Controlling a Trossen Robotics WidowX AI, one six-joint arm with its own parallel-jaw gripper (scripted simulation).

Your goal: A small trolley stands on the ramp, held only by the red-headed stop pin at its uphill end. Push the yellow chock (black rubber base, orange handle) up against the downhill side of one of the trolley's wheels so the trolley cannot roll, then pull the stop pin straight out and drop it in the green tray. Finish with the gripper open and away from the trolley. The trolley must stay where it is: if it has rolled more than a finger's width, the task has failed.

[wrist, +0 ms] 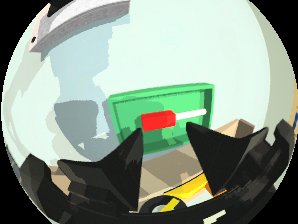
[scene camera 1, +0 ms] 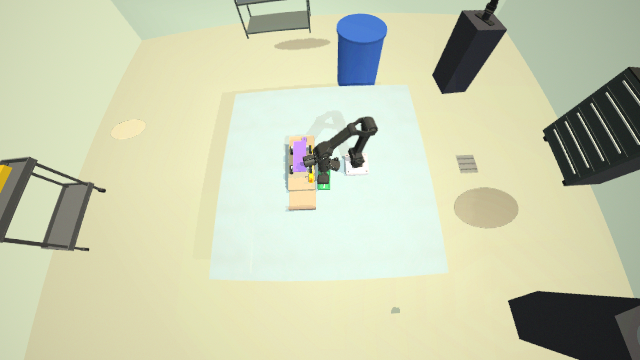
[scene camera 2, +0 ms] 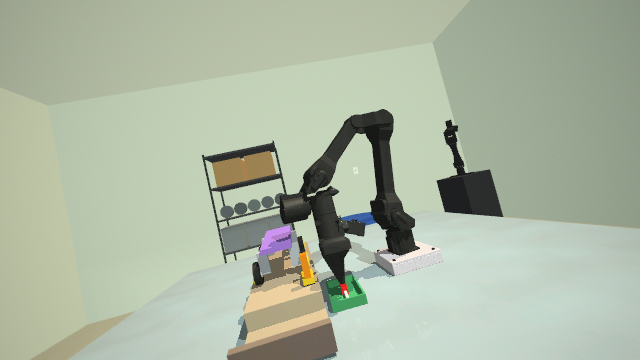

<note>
In view: my gripper (scene camera 2: pixel 341 281), a trolley (scene camera 2: pixel 279 239), a red-headed stop pin (wrist: pixel 157 120) and a tan ramp (scene camera 1: pixel 298 181).
My gripper is seen too in the wrist view (wrist: pixel 164 129). The tan ramp is seen too in the wrist view (wrist: pixel 162 173).
</note>
